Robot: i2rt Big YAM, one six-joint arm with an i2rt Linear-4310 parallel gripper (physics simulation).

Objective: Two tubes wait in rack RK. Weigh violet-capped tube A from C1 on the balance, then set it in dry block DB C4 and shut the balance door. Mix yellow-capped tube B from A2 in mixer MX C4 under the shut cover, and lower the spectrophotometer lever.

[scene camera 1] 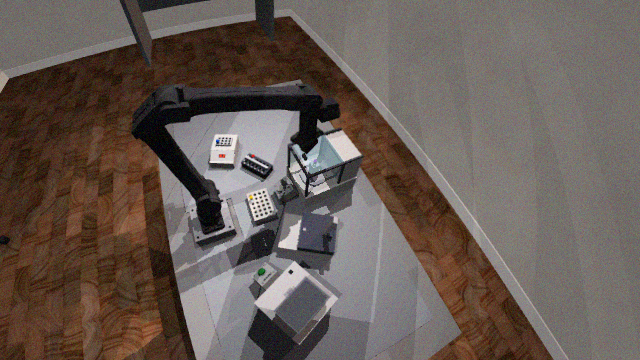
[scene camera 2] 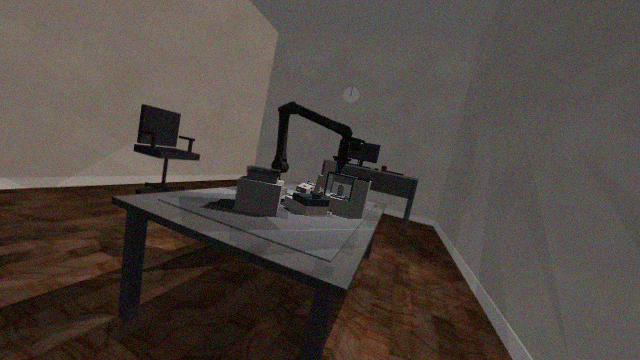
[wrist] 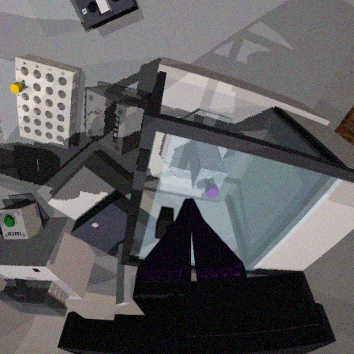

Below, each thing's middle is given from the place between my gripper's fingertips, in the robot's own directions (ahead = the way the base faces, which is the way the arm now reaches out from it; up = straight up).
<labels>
The sliding door pane (scene camera 1: 323,155) lies 40 mm ahead of my hand and 20 mm to the right of it. Round my hand: mixer (scene camera 1: 291,277) (230 mm behind, 450 mm to the right, 110 mm below); mixer cover (scene camera 1: 301,304) (220 mm behind, 470 mm to the right, 30 mm below); glass-box balance (scene camera 1: 313,188) (70 mm ahead, 20 mm to the right, 100 mm below).
</labels>
